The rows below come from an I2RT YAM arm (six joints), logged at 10 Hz.
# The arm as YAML. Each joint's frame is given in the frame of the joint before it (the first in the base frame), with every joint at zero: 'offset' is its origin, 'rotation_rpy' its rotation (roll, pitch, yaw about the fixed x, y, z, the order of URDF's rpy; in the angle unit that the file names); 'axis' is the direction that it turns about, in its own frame. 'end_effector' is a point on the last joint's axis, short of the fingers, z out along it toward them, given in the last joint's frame.
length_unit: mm
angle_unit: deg
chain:
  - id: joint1
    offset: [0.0, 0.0, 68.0]
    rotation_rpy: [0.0, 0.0, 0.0]
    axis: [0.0, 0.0, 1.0]
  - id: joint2
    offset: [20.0, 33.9, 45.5]
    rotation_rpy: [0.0, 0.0, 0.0]
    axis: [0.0, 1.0, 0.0]
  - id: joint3
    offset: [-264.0, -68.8, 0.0]
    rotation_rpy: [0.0, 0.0, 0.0]
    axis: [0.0, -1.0, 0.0]
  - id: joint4
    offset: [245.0, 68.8, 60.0]
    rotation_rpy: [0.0, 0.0, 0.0]
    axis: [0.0, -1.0, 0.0]
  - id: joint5
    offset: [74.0, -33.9, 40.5]
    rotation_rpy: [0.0, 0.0, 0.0]
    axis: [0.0, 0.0, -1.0]
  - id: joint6
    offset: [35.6, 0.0, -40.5]
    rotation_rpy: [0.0, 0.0, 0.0]
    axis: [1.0, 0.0, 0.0]
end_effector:
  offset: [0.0, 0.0, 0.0]
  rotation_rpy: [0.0, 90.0, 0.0]
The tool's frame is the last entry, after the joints.
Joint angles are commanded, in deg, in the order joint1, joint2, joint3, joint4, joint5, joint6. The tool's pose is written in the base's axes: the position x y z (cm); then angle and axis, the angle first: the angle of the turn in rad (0 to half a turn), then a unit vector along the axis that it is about. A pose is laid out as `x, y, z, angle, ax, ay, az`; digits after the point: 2 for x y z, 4 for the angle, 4 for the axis.
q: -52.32 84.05 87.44 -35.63 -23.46 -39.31
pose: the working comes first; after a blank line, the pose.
Where each joint sits with the arm in this pose, in the base's axes (m; each line is computed from the numbers above, not from the rounded line before):
joint1: 0.0000 0.0000 0.0680
joint2: 0.0391 0.0049 0.1135
joint3: -0.0321 -0.0155 0.3761
joint4: 0.1697 -0.1642 0.4505
joint5: 0.1943 -0.2516 0.4452
joint6: 0.2092 -0.2477 0.3936
the tool: 0.2092 -0.2477 0.3936

20.92, -24.77, 39.36, 2.1918, -0.0005, 0.9703, -0.2418
